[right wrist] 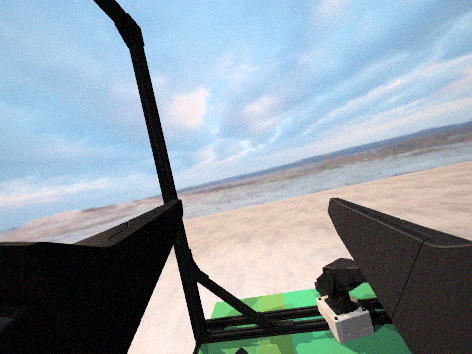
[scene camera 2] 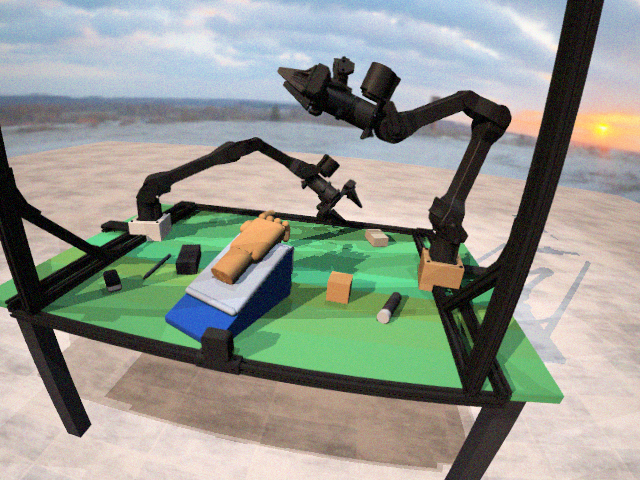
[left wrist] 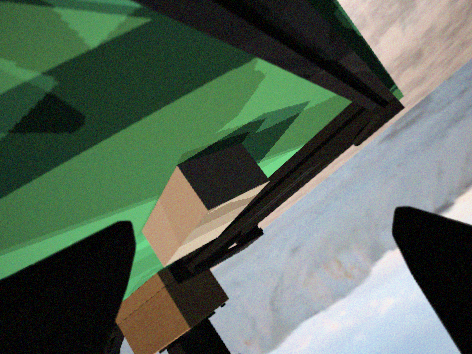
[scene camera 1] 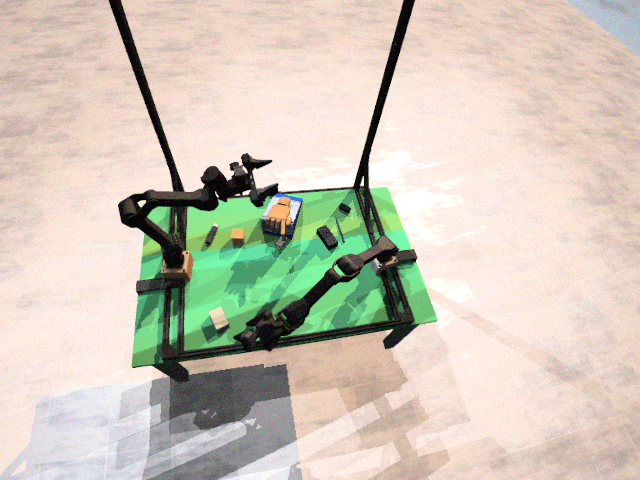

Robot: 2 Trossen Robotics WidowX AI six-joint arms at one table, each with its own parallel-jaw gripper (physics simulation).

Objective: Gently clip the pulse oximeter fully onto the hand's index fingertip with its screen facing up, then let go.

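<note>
The grey pulse oximeter lies on the table at the fingertip end of the hand, near the index finger, apparently apart from it; its screen is too small to read. It does not show in scene camera 2. The orange-tan hand rests on a blue wedge with a pale pad. My right gripper is open and empty, high above the table beside the hand. My left gripper is open and empty, by the table edge opposite the wedge.
An orange cube and a dark cylinder stand on one side of the wedge. A black block, a pen and a small dark object lie opposite. A beige block is near the left gripper.
</note>
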